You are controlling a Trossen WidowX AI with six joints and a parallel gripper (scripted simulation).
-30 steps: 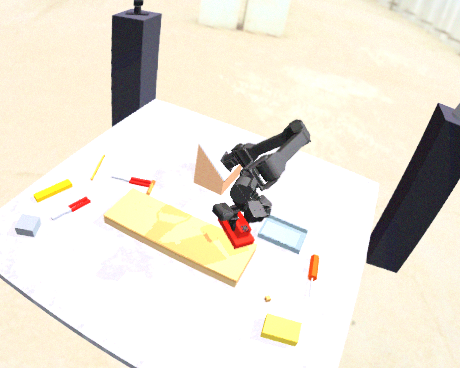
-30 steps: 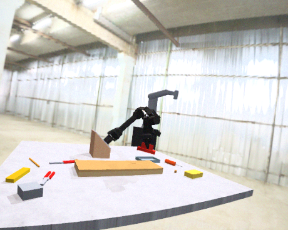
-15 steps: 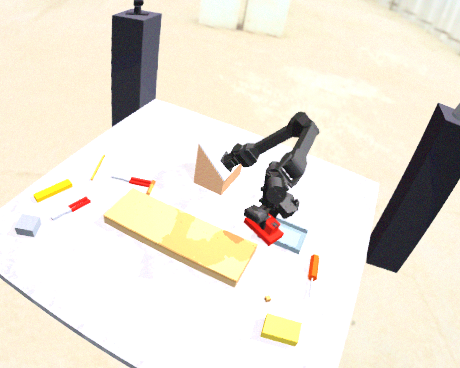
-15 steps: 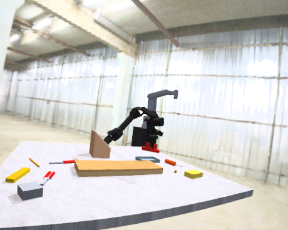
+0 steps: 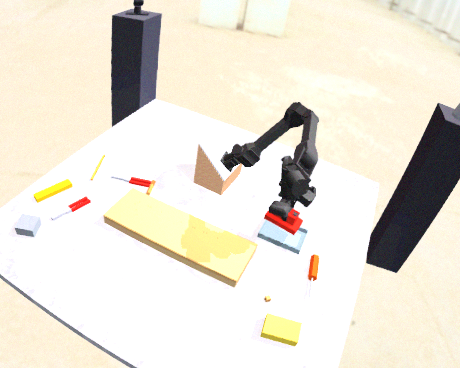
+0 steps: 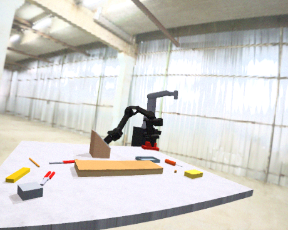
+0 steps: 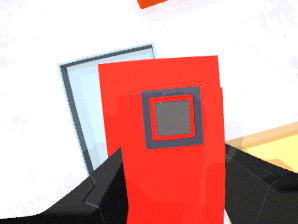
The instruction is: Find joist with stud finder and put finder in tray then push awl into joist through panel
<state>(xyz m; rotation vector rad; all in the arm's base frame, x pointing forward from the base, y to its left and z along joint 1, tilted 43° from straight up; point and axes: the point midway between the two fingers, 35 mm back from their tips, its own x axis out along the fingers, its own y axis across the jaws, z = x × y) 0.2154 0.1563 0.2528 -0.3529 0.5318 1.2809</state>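
My gripper tip is now 40 mm past the tray, 10 mm to the right of it and 110 mm above it. Round my gripper tip: yellow pad (360 mm ahead, 100 mm to the left, 110 mm below); red stud finder (10 mm to the left, 20 mm above); awl (70 mm behind, 550 mm to the right, 120 mm below).
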